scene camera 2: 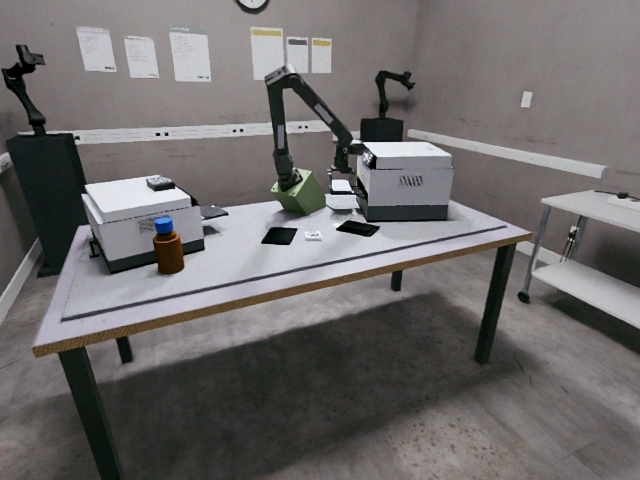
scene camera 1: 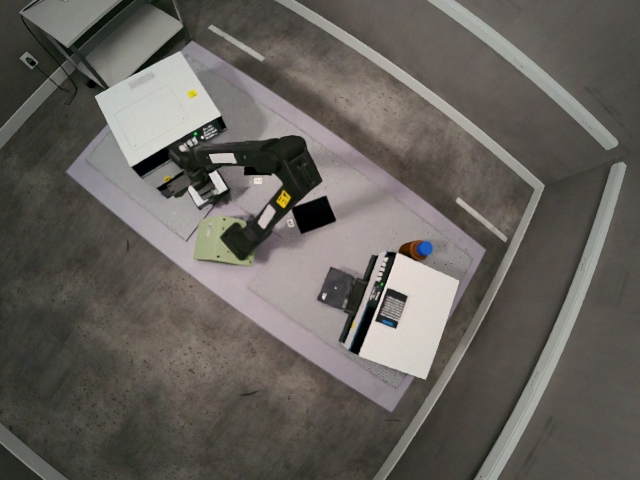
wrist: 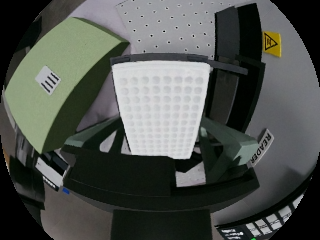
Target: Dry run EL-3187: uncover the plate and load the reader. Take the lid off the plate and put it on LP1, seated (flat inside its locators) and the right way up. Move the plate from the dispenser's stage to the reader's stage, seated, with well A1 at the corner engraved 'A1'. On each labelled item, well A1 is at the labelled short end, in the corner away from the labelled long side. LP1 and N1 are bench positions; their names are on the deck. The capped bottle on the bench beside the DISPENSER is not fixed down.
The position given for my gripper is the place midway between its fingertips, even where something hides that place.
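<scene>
My gripper [wrist: 161,119] is here in the scene, and so is a white well plate [wrist: 169,130]. There is a brown capped bottle [scene camera 2: 167,244] too. I also see a dispenser stage [scene camera 1: 329,295], along with a black pad [scene camera 1: 313,214].
</scene>
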